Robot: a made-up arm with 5 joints.
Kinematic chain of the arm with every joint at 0, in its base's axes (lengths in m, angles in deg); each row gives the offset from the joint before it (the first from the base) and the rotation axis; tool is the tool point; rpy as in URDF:
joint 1: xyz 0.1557 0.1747 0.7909 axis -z
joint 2: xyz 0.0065 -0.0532 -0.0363 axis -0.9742 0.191 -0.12
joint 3: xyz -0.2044 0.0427 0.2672 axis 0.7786 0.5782 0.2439
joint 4: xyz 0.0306 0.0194 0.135 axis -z
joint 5: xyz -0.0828 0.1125 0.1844 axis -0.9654 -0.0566 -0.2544
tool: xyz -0.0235 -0.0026 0.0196 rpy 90 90 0
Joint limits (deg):
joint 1: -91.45..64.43
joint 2: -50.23..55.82
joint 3: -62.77..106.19
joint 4: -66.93..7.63
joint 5: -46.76..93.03
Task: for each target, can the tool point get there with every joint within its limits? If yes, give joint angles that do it. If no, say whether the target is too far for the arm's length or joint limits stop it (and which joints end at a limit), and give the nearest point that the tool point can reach.
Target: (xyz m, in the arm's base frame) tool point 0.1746 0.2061 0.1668
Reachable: no: joint limits stop it (at a limit: joint 1, joint 2, joint 3, joint 4) | nearest point 0.5081 0.2071 0.7070 | short by 0.635 m
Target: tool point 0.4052 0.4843 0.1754
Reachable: no: joint limits stop it (at a limit: joint 1, joint 2, joint 3, joint 4) | nearest point 0.4732 0.5697 0.6287 | short by 0.466 m
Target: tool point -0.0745 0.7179 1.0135
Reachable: yes | joints 5.14 47.56 -20.98 -38.93 52.50
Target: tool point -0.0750 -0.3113 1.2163
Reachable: yes | joints -13.06 -40.88 15.39 -27.78 61.28
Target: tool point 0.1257 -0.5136 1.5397
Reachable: no: too far | nearest point 0.1346 -0.3086 1.2788 | short by 0.332 m
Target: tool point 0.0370 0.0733 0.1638
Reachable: no: joint limits stop it (at a limit: joint 2, joint 3, joint 4) | nearest point -0.1192 -0.0601 0.7033 | short by 0.577 m
